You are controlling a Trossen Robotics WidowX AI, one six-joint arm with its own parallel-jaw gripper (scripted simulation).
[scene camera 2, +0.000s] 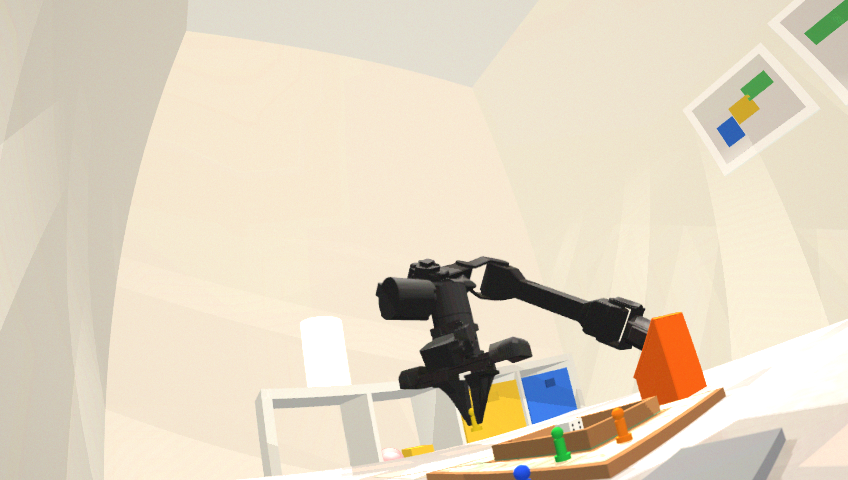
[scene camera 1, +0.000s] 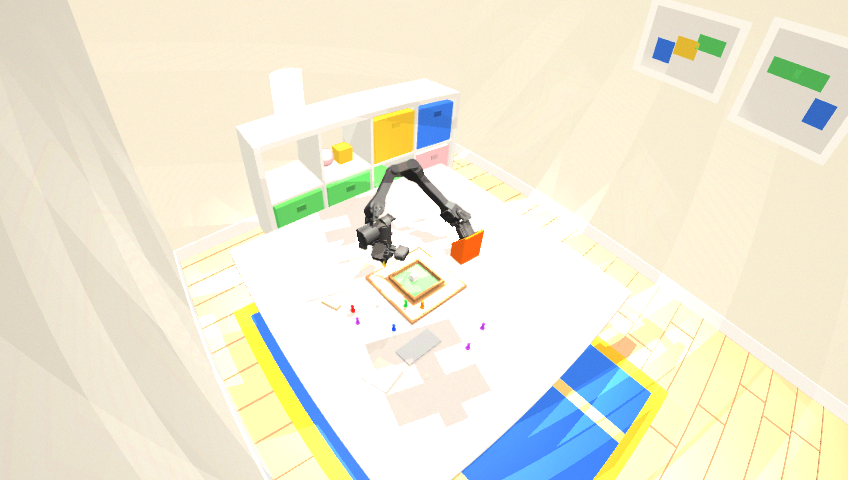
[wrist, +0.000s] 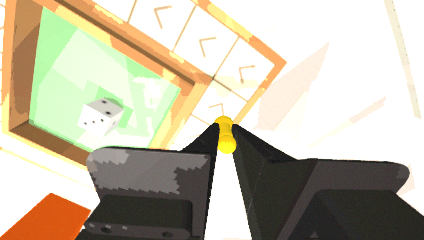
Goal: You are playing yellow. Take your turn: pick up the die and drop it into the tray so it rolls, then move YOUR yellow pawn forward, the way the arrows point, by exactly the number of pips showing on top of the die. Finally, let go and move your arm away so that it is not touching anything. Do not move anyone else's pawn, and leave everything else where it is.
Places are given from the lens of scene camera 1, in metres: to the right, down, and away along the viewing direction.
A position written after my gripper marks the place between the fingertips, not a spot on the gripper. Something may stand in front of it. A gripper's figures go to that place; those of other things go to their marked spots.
my gripper (scene camera 1: 384, 263): -0.15, 0.09, 1.43
grey slab (scene camera 1: 425, 341): 0.01, 0.35, 1.24
